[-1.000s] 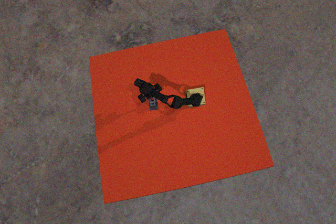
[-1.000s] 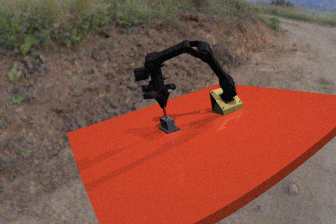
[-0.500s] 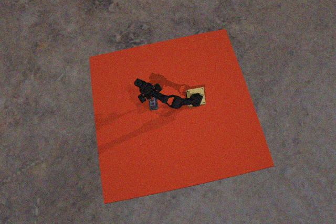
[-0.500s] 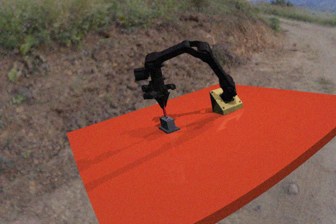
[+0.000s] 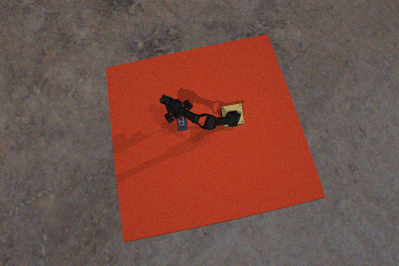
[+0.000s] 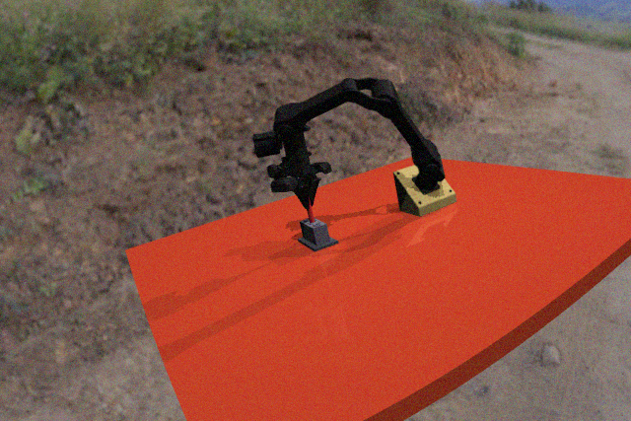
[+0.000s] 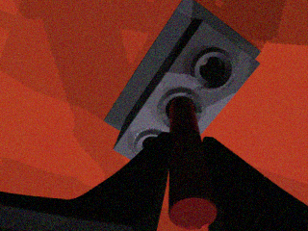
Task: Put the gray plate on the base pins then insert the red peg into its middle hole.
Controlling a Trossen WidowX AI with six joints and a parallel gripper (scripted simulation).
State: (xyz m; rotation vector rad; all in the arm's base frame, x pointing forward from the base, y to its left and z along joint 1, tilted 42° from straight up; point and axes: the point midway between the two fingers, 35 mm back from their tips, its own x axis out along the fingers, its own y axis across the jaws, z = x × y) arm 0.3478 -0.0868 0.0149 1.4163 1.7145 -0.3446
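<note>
My gripper tip is right at the red peg. Also, from my gripper tip: gray plate 50 mm below; base 90 mm below.
</note>
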